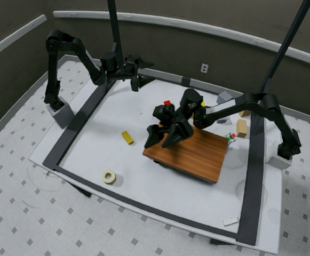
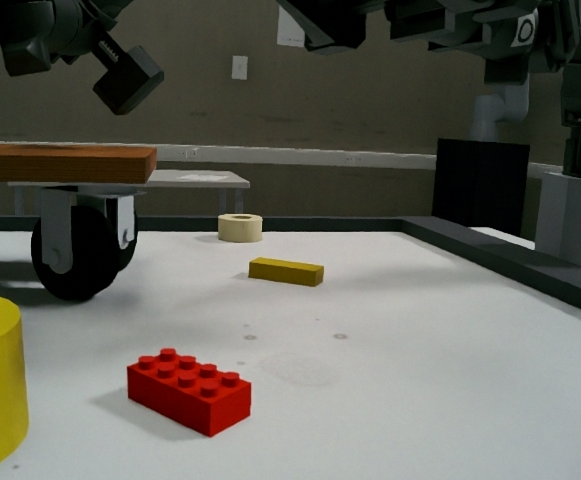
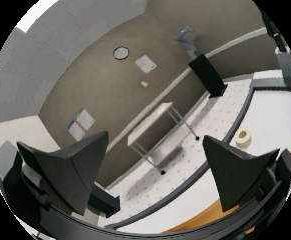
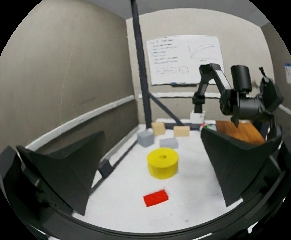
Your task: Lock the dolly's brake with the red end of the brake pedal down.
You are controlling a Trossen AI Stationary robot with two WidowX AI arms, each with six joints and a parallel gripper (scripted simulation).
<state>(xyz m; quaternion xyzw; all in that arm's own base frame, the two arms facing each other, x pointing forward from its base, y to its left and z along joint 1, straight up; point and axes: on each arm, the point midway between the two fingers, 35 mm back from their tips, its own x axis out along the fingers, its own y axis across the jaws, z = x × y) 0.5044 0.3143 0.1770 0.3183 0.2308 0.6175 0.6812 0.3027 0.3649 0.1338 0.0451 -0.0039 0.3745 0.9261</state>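
My left hand is 29 cm to the right of the brake pedal, 18 cm past it and 17 cm above it. Also, from my left hand: white piece (33 cm to the left, 24 cm below, 17 cm ahead); red brick (36 cm behind, 23 cm below, 2 cm to the right); yellow block (24 cm below, 18 cm to the right, 12 cm behind).
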